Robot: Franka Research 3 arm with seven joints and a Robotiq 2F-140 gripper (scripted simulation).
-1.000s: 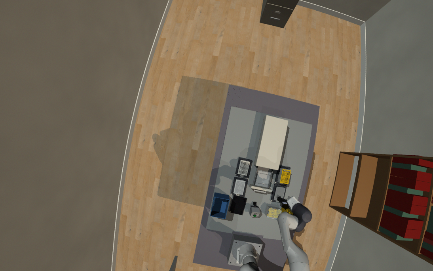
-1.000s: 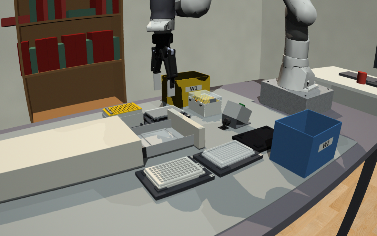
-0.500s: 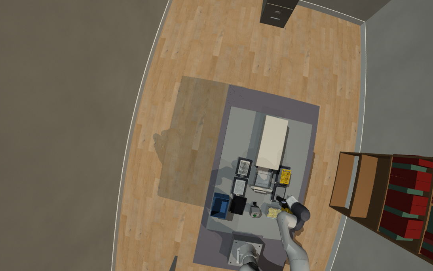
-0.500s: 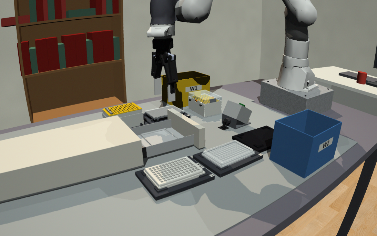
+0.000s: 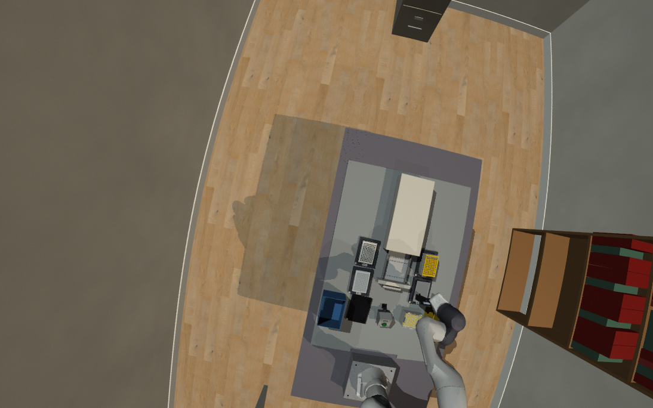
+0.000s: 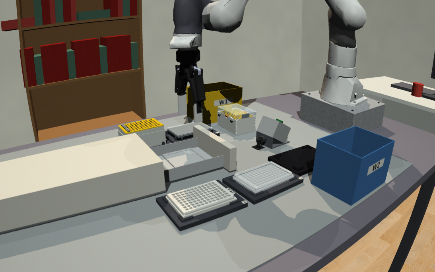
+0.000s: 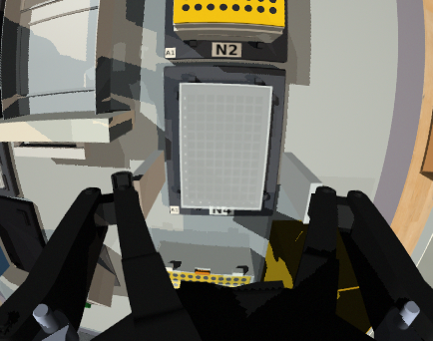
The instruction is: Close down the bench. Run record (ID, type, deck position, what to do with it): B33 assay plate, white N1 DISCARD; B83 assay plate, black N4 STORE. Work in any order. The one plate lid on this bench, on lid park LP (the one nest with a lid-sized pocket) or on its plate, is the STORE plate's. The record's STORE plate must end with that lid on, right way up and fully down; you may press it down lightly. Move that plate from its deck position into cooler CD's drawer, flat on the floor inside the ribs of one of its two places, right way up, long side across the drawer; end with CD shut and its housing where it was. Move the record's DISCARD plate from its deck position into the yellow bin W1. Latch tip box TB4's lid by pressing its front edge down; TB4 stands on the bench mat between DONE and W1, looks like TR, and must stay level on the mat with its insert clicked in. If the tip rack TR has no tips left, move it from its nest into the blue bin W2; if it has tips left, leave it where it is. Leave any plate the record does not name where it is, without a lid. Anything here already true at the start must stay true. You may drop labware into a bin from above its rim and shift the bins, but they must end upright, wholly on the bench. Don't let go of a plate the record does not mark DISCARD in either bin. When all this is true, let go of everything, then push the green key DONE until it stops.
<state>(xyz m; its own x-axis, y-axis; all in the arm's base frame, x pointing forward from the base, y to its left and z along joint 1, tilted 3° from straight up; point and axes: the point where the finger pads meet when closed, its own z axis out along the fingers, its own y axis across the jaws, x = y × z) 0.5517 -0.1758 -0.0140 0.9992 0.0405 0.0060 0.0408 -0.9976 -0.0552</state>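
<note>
Right now the clear plate lid is 6 cm below my hand. Also, from my hand: black plate: 7 cm below; then tip rack TR: 17 cm ahead, 3 cm below; then nest N4: 8 cm below.
</note>
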